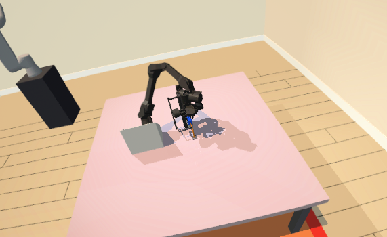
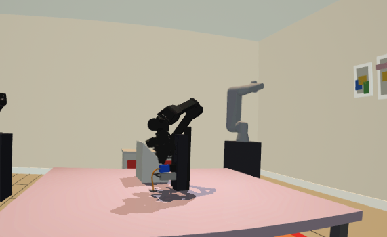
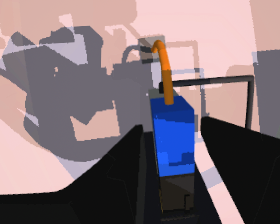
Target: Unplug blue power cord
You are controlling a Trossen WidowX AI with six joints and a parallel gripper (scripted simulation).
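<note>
My gripper tip is now 3 cm to the right of the blue plug, 1 cm past it and 1 cm above it.
</note>
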